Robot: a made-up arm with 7 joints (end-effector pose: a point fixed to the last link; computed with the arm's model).
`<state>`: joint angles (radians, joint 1 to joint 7).
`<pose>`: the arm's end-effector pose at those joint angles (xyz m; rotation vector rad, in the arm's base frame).
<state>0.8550 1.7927 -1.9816 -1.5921 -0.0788 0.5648 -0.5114</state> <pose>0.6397 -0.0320 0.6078 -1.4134 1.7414 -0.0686</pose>
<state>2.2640 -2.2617 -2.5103 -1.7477 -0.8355 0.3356 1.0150</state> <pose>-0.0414 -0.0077 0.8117 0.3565 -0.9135 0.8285</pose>
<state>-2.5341 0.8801 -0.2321 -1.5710 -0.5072 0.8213 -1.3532</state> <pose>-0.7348 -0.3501 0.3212 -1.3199 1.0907 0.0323</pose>
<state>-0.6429 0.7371 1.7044 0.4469 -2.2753 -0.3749 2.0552</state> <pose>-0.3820 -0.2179 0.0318 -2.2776 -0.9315 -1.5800</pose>
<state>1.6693 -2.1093 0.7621 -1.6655 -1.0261 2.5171 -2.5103</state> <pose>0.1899 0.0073 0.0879 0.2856 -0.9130 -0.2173</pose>
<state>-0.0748 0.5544 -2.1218 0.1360 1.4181 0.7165 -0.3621</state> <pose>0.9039 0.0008 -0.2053 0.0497 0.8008 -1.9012</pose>
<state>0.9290 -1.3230 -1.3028 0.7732 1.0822 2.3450 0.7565</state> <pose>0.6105 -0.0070 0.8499 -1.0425 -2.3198 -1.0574</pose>
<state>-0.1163 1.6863 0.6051 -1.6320 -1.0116 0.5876 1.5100</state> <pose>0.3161 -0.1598 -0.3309 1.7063 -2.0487 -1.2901</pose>
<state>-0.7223 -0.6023 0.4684 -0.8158 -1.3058 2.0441 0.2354</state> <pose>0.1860 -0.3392 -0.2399 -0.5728 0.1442 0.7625</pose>
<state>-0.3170 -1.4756 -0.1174 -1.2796 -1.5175 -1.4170 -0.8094</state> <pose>0.5185 0.0026 0.0151 0.0263 -0.4264 -1.7164</pose>
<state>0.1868 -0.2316 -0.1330 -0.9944 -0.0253 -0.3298 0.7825</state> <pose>0.5696 -0.1736 -0.0682 0.7261 -1.1423 0.3729</pose>
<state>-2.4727 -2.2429 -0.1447 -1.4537 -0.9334 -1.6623 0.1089</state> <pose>-0.4867 0.2948 -0.3134 -0.2277 0.8815 -0.2834</pose>
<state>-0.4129 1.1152 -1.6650 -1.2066 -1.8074 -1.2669 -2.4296</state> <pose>0.7507 -0.2942 -0.7006 0.0803 1.3344 1.1640</pose>
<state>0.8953 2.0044 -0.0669 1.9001 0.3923 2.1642 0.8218</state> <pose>1.0128 -0.0326 0.0151 0.0514 -0.5148 -1.4835</pose>
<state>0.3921 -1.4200 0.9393 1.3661 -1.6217 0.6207 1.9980</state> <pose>0.3482 -0.2710 0.2853 0.5606 -2.1207 -1.3579</pose>
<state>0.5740 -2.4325 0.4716 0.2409 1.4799 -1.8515 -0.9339</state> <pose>0.1679 0.3303 -0.0207 2.1795 0.4438 1.7822</pose>
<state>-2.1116 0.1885 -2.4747 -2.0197 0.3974 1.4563 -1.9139</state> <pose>-0.7560 0.1081 -0.4563 -0.5030 -0.8590 -1.3004</pose>
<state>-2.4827 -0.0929 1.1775 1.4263 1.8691 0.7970 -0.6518</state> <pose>-0.1426 -0.1976 0.0530 1.2326 1.3710 -0.4929</pose>
